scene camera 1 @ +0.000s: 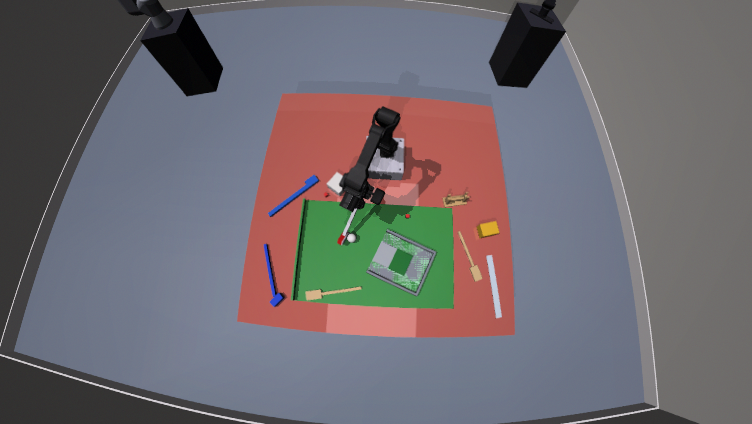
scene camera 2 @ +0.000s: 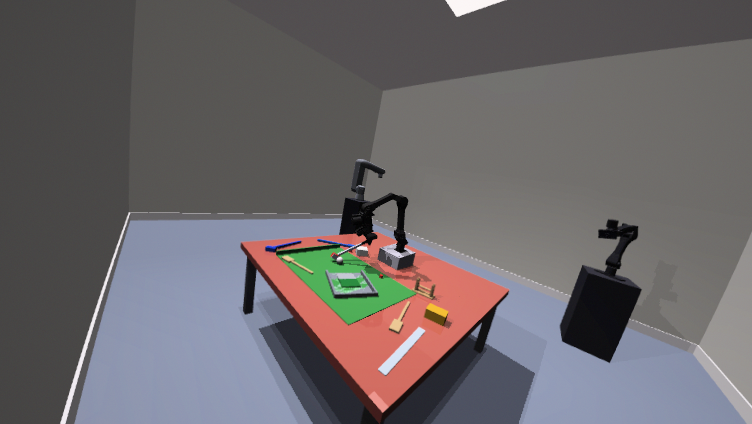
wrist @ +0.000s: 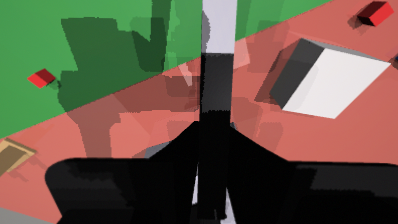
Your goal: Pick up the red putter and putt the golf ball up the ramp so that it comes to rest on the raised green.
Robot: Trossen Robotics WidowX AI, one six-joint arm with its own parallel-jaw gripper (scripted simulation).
same spot on green mat: (scene camera 2: pixel 350 309) = (scene camera 1: pixel 438 293)
